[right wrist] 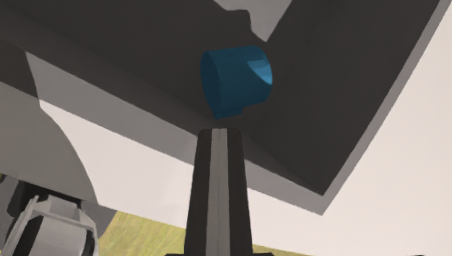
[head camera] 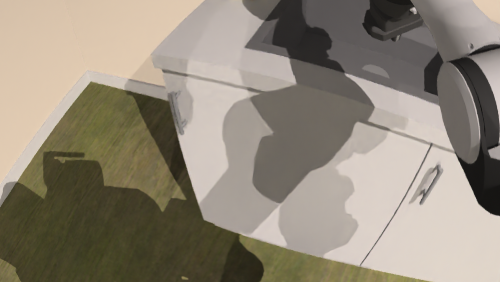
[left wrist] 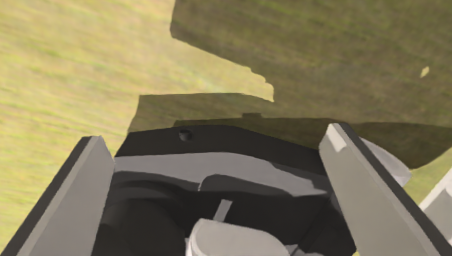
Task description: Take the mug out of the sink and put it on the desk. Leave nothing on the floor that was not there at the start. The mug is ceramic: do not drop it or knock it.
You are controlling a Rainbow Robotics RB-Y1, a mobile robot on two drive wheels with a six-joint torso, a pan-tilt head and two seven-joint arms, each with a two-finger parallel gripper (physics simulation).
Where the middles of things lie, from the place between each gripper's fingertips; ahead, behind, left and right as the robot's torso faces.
I see the blue mug (right wrist: 233, 78) 1 cm ahead of my right hand, 12 cm to the right of it and 25 cm below it.
I see the blue mug 65 cm ahead of my left hand, 81 cm to the right of it and 27 cm above it.
